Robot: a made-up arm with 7 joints.
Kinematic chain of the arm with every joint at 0, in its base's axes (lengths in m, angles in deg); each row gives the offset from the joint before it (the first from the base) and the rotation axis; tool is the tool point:
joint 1: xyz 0 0 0.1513 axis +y
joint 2: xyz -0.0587 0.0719 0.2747 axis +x
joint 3: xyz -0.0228 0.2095 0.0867 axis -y
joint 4: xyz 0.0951 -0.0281 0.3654 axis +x
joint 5: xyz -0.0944 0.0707 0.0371 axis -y
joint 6: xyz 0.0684 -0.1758 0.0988 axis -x
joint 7: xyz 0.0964 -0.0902 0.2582 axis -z
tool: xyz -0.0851 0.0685 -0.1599
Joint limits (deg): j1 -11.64..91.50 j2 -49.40..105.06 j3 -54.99..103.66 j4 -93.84..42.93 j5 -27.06..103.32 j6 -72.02..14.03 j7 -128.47..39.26
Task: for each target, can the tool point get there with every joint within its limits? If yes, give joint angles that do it. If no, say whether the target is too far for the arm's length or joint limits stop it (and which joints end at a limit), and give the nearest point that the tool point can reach.
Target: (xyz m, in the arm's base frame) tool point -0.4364 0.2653 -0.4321
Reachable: no: joint limits stop it (at a limit: joint 1, joint 2, joint 3, joint 4, joint 6, joint 7) | nearest point -0.5867 0.2197 -0.2053 | short by 0.276 m
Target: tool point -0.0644 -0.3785 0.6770
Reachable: yes | joints 38.76 58.75 45.69 11.98 33.85 -34.68 -92.78
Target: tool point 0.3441 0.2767 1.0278
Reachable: yes | joints 66.09 -32.56 54.97 -12.45 38.05 1.18 -95.02
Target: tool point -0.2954 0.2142 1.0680
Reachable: yes | joints 10.74 -5.01 42.75 -53.27 18.09 -61.24 -65.37
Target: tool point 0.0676 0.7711 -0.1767
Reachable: no: joint limits stop it (at a limit: joint 1, joint 2, joint 4, joint 6, joint 7) | nearest point 0.1645 0.7686 -0.2602 | short by 0.128 m
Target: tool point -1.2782 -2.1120 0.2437
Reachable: no: too far | nearest point -0.5320 -0.7403 0.3947 | short by 1.569 m
